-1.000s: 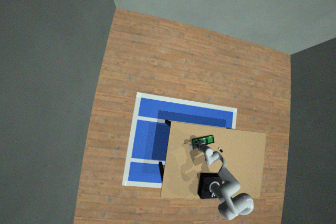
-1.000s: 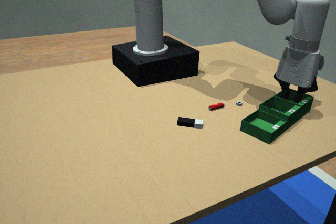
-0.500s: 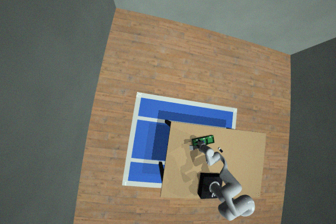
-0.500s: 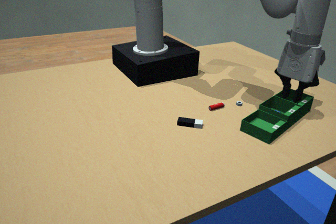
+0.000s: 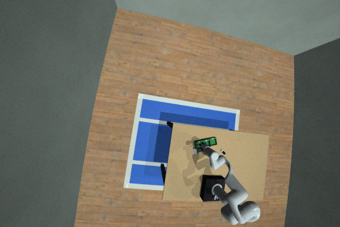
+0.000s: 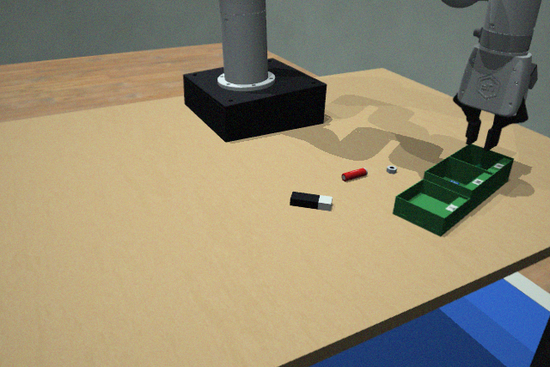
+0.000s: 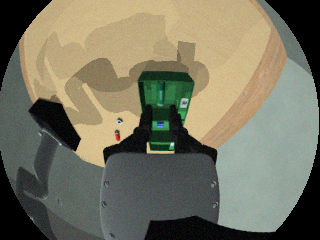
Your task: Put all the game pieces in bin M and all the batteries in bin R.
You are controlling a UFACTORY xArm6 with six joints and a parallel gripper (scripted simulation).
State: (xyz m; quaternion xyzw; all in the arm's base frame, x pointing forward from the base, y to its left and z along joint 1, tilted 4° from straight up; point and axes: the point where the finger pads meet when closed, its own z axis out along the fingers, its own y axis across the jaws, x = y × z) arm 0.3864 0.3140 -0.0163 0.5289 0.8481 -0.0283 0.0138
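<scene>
The red battery is 6 cm behind my hand, 21 cm to the right of it and 8 cm below it. The rest, counted from my hand: three joined green bins 4 cm ahead, 7 cm to the right, 6 cm below; then green battery 7 cm below; then blue die 4 cm ahead, 7 cm to the right, 7 cm below.
</scene>
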